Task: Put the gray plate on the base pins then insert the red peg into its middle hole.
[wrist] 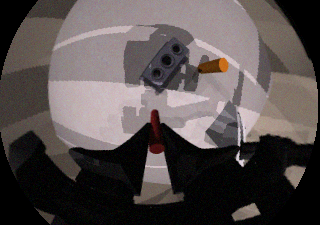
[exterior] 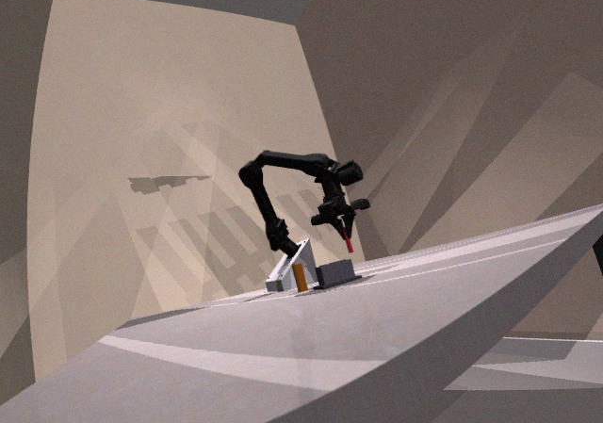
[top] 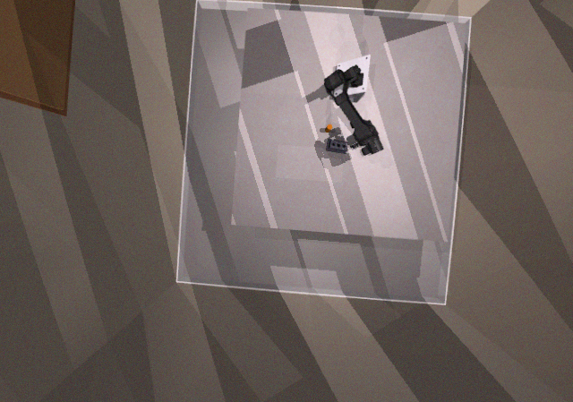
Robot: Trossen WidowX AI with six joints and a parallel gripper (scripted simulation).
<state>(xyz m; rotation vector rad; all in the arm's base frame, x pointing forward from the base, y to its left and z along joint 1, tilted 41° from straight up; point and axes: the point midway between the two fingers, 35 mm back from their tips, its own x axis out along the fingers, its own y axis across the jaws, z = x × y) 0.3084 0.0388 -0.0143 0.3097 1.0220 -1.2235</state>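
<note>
Now: gripper tip 30 mm short of the gray plate, 90 mm to the left of it and 70 mm above it. The rest, counted from my gripper tip: base: 30 mm ahead, 90 mm to the right, 110 mm below; orange cylinder: 60 mm behind, 160 mm to the right, 80 mm below; red peg: right at my gripper tip.
</note>
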